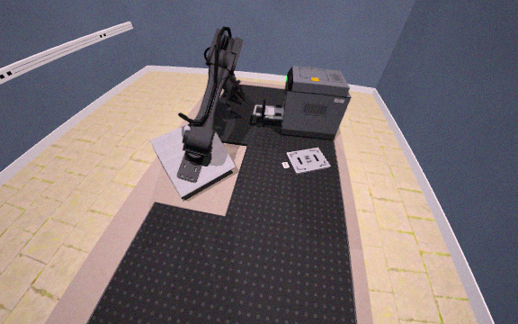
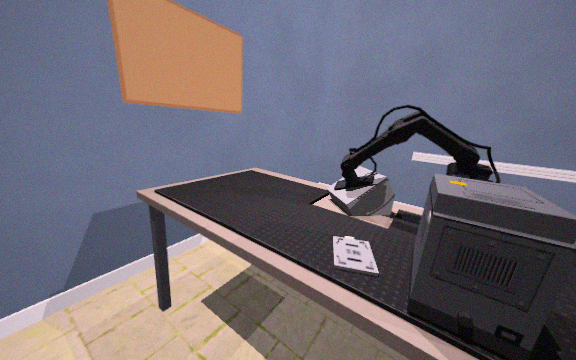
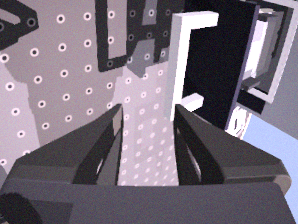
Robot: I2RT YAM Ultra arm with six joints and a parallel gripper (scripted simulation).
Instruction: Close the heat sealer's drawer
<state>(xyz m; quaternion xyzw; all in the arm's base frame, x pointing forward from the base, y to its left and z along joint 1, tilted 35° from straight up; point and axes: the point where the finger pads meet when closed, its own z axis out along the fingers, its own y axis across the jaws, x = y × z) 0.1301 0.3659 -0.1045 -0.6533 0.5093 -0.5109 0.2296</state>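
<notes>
Right now my hand is 170 mm short of the sealer drawer, 50 mm above it and 20 mm to the left of it. Round my hand: white tag: 310 mm to the right, 210 mm ahead, 120 mm below.
</notes>
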